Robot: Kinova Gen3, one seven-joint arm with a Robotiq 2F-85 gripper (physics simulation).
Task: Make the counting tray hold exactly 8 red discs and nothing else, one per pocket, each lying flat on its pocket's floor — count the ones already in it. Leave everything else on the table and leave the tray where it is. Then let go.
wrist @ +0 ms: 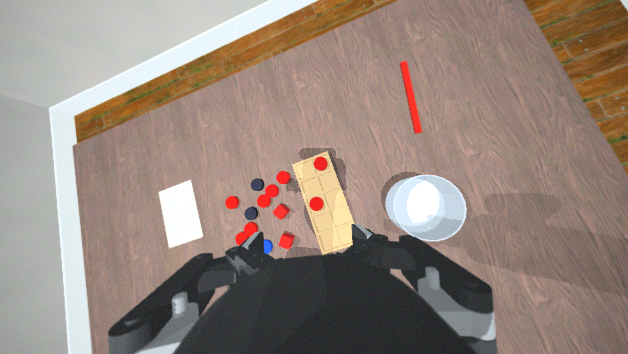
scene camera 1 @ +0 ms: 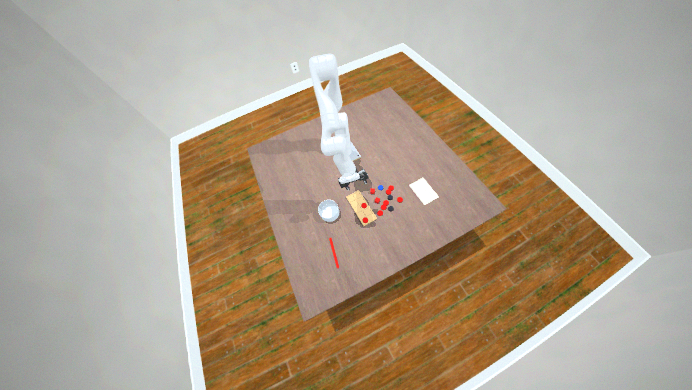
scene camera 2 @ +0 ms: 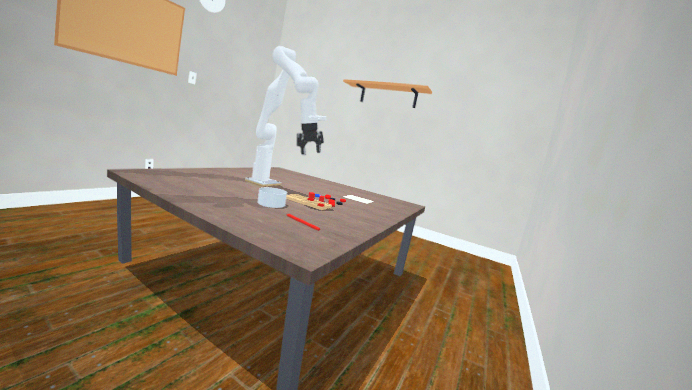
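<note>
The tan counting tray lies on the table with two rows of pockets. One red disc is at its far end in the wrist view, and another red disc is near its middle; whether each lies flat is too small to tell. Several loose red discs lie beside the tray, among them a lone one, one nearest the tray and a touching pair by my left finger in the wrist view. My gripper is open and empty, high above the table.
Two red cubes, two dark discs and a blue disc lie among the loose discs. A whitish bowl, a red stick and a white sheet also lie around.
</note>
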